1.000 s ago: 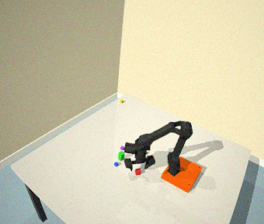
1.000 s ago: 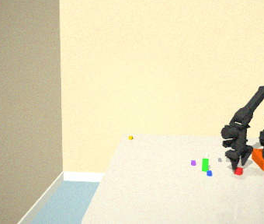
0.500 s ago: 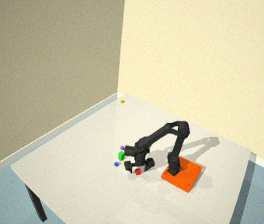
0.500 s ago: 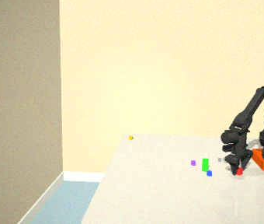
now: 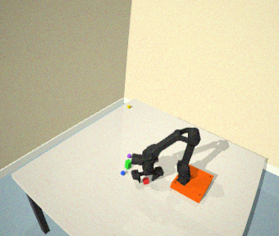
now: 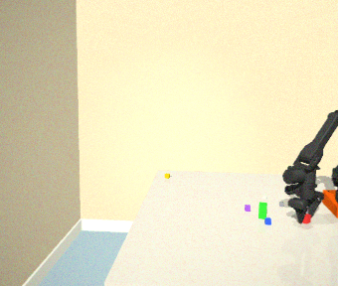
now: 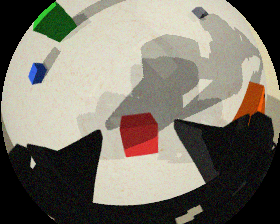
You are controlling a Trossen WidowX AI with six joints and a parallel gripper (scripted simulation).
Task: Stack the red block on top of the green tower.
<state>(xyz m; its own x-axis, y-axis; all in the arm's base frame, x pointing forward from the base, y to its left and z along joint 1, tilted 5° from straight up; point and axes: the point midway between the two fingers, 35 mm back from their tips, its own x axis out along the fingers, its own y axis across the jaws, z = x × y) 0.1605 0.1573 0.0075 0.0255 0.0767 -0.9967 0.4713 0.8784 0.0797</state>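
Right now my gripper tip is 140 mm short of the blue cube and 70 mm to the right of it. From my gripper tip the other things lie so: red block: 10 mm above; then purple cube: 230 mm ahead, 60 mm to the right; then grey cube: 90 mm ahead, 170 mm to the right.
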